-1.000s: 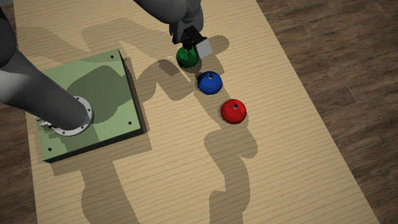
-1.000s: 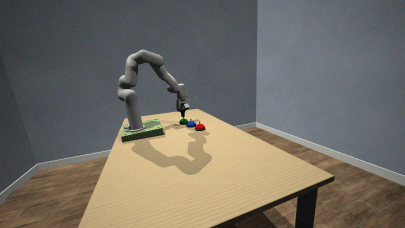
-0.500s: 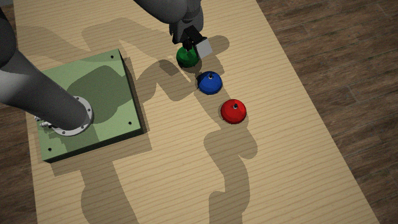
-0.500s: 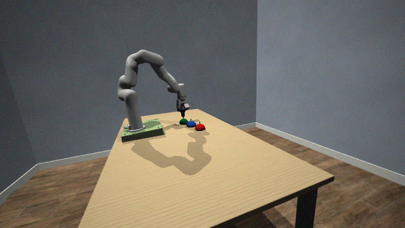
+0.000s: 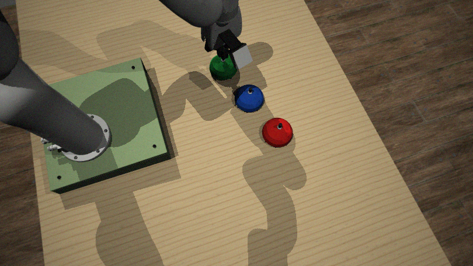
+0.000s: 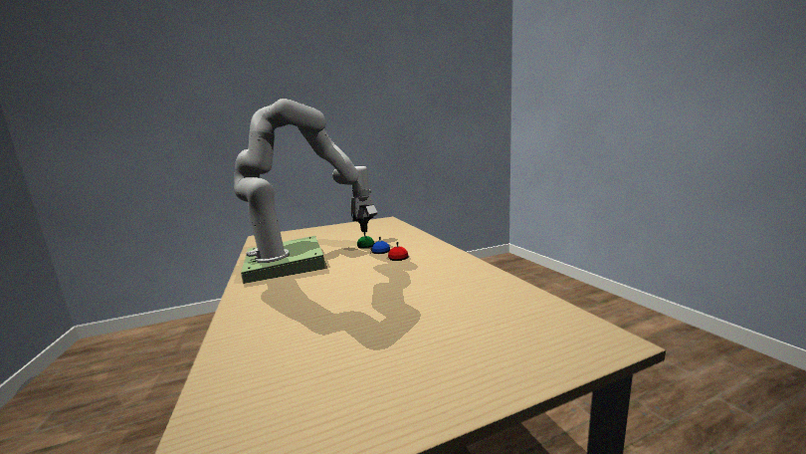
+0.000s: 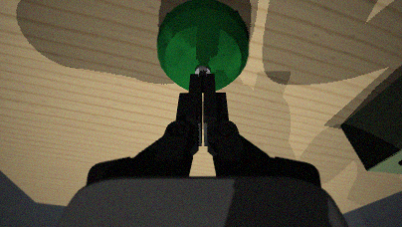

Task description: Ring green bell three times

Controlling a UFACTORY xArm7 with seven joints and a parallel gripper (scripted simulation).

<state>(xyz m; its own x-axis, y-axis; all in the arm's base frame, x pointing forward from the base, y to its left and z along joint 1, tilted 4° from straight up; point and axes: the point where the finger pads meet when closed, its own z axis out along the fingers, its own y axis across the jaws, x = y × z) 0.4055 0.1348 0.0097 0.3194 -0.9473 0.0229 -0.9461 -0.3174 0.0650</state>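
The green bell is 5 cm below my hand. From my hand the other things lie so: red bell 25 cm to the right, 8 cm ahead, 5 cm below; blue bell 12 cm to the right, 5 cm below, 4 cm ahead.
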